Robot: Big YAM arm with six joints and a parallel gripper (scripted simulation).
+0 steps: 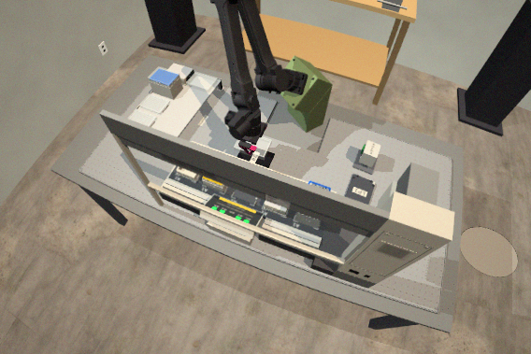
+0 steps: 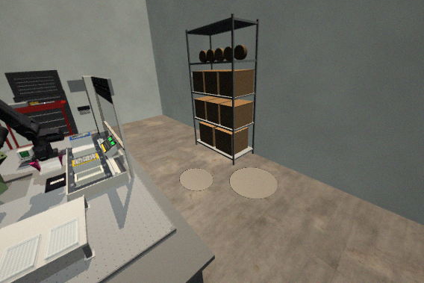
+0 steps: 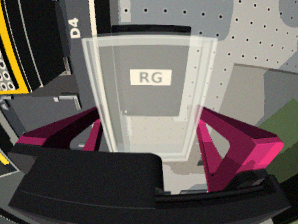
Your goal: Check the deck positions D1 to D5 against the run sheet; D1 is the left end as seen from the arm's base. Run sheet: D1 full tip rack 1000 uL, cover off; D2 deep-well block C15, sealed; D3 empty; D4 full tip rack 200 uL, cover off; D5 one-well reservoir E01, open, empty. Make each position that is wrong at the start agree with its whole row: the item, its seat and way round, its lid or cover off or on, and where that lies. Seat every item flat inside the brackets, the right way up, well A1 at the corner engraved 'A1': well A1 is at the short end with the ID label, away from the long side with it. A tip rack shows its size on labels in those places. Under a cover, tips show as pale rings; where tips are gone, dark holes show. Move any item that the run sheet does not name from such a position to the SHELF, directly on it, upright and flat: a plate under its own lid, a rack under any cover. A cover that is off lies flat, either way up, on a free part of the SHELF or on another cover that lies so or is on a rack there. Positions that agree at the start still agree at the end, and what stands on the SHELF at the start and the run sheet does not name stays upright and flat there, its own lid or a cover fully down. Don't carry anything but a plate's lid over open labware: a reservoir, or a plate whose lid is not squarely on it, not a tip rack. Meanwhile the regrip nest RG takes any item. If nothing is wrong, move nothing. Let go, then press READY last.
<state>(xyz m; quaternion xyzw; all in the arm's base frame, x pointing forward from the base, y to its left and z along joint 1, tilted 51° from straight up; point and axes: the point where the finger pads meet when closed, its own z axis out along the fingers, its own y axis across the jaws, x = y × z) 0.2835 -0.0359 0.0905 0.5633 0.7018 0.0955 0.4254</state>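
Now: the black regrip nest 100 mm below my hand. Also, from my hand: yellow-labelled tip rack: 170 mm ahead, 70 mm to the right; then one-well reservoir: 160 mm ahead, 200 mm to the right, 40 mm below; then clear tip-rack cover: right at my hand.
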